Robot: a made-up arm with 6 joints. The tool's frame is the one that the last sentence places.
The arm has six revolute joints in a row. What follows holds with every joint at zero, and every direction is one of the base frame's. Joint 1 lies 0.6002 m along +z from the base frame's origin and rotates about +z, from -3.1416 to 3.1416 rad. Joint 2 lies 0.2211 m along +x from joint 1 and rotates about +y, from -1.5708 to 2.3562 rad. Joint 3 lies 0.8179 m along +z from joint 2 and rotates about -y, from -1.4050 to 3.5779 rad. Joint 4 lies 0.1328 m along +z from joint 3 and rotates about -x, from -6.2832 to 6.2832 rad. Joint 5 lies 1.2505 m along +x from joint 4 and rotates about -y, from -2.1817 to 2.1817 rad. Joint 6 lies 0.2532 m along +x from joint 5 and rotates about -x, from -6.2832 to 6.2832 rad. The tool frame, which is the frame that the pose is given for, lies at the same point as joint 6; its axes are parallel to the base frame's.
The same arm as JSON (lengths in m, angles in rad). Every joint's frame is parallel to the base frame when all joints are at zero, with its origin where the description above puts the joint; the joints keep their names.
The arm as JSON. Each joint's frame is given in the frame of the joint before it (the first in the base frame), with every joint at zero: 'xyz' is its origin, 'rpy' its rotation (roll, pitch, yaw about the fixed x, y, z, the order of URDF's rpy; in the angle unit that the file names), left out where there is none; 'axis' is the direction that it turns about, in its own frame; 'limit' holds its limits. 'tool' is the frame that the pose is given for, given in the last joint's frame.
{"units": {"length": "m", "angle": "rad"}, "joints": [
  {"name": "joint 1", "type": "revolute", "origin": {"xyz": [0.0, 0.0, 0.6002]}, "axis": [0.0, 0.0, 1.0], "limit": {"lower": -3.1416, "upper": 3.1416}},
  {"name": "joint 2", "type": "revolute", "origin": {"xyz": [0.2211, 0.0, 0.0]}, "axis": [0.0, 1.0, 0.0], "limit": {"lower": -1.5708, "upper": 2.3562}},
  {"name": "joint 3", "type": "revolute", "origin": {"xyz": [0.0, 0.0, 0.8179]}, "axis": [0.0, -1.0, 0.0], "limit": {"lower": -1.405, "upper": 3.5779}},
  {"name": "joint 4", "type": "revolute", "origin": {"xyz": [0.0, 0.0, 0.1328]}, "axis": [-1.0, 0.0, 0.0], "limit": {"lower": -6.2832, "upper": 6.2832}},
  {"name": "joint 5", "type": "revolute", "origin": {"xyz": [1.2505, 0.0, 0.0]}, "axis": [0.0, -1.0, 0.0], "limit": {"lower": -2.1817, "upper": 2.1817}},
  {"name": "joint 6", "type": "revolute", "origin": {"xyz": [0.2532, 0.0, 0.0]}, "axis": [-1.0, 0.0, 0.0], "limit": {"lower": -6.2832, "upper": 6.2832}}
], "tool": {"origin": {"xyz": [0.0, 0.0, 0.0]}}}

